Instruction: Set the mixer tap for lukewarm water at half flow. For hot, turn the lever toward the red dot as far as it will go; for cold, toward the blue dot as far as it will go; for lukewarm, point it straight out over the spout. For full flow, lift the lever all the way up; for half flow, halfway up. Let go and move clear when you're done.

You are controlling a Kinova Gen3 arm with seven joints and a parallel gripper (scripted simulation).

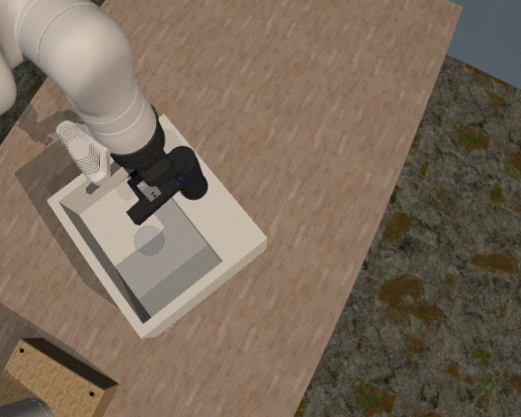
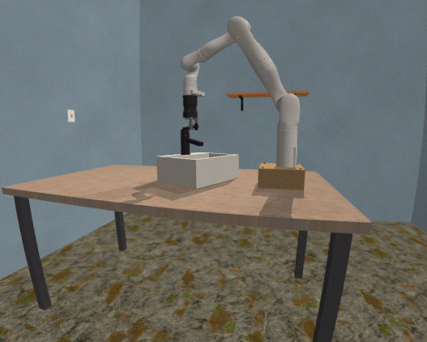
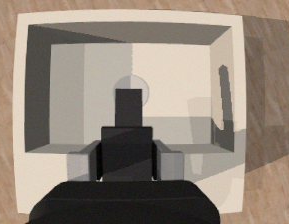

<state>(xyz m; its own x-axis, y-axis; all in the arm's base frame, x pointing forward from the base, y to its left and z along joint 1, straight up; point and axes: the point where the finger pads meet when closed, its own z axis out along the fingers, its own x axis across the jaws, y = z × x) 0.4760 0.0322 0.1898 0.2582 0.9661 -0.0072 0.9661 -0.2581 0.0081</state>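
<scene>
Now: hand 2 cm short of the lever and 1 cm to the left of it. From my hand the other things lie so: white sink basin 24 cm below, 5 cm behind, 1 cm to the left; then black mixer tap 5 cm below, 5 cm ahead, 1 cm to the right.
</scene>
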